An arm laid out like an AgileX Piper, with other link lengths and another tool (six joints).
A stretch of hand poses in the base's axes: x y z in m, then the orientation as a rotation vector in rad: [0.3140 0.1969 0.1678 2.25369 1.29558 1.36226]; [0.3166 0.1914 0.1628 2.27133 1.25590 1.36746]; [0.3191 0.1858 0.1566 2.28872 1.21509 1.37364]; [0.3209 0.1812 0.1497 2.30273 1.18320 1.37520]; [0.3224 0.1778 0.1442 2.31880 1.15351 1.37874]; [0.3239 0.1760 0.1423 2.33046 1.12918 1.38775]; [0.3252 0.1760 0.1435 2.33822 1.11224 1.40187]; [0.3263 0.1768 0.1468 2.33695 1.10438 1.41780]
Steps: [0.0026 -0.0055 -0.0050 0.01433 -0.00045 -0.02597]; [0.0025 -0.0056 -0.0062 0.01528 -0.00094 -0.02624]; [0.0018 -0.0046 -0.0069 0.01053 0.00084 -0.02118]; [0.0015 -0.0034 -0.0055 0.01332 0.00203 -0.01876]; [0.0015 -0.0018 -0.0019 0.01386 -0.00134 -0.01365]; [0.0013 0.0000 0.0012 0.01429 -0.00394 -0.00726]; [0.0011 0.0008 0.0033 0.00919 -0.00814 -0.00119]
